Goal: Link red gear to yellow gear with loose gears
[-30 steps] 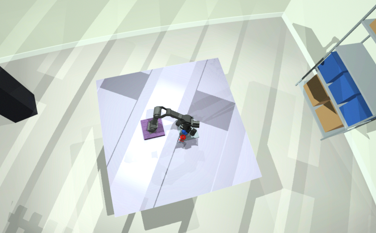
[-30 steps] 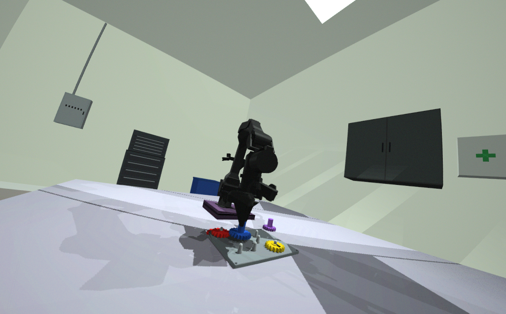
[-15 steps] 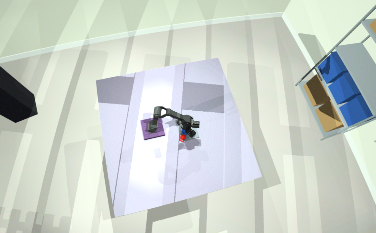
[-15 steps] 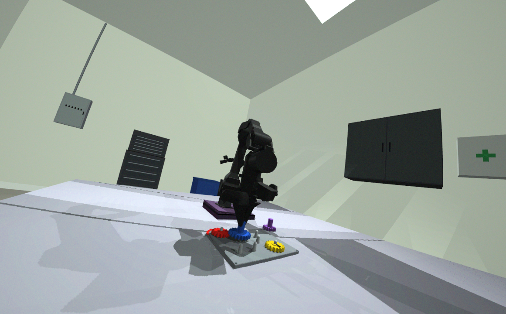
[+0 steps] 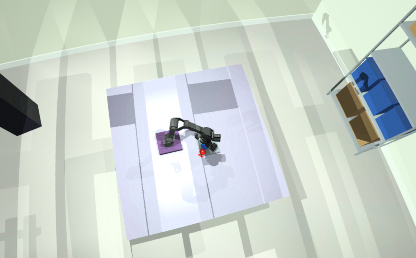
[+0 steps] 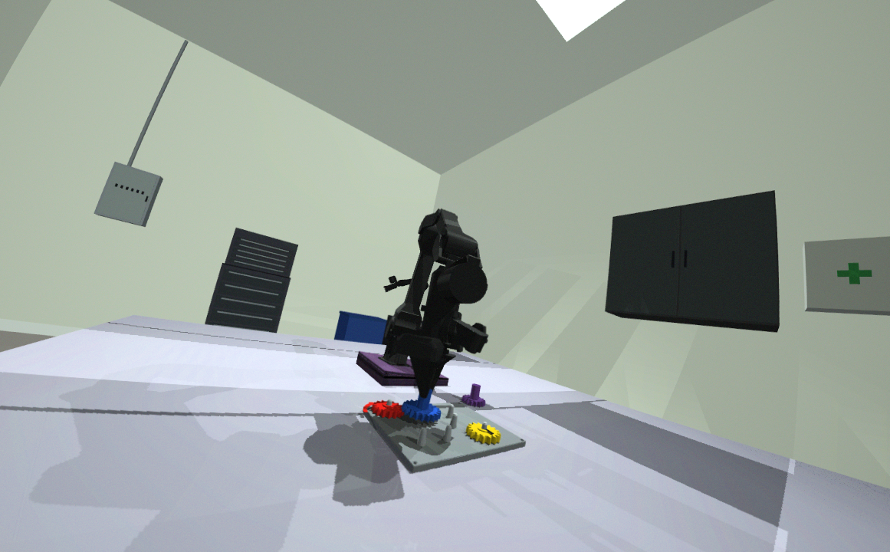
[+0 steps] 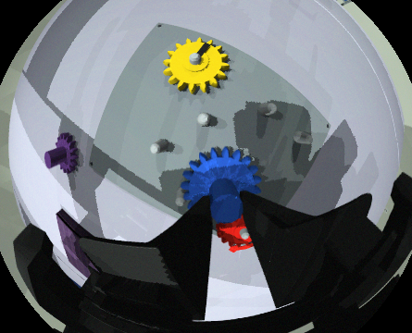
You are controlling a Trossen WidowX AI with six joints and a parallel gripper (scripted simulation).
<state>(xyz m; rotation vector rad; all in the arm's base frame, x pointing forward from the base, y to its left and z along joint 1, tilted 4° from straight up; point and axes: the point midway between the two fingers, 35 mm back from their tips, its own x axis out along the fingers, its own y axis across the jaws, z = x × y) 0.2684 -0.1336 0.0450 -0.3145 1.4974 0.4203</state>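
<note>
My gripper tip is 1 cm above the blue gear. From my gripper tip the other things lie so: yellow gear: 9 cm ahead, 5 cm to the left, 3 cm below; then red gear: 4 cm behind, 4 cm to the right, 3 cm below; then red arrow: 7 cm behind, 6 cm to the right, 4 cm below.
</note>
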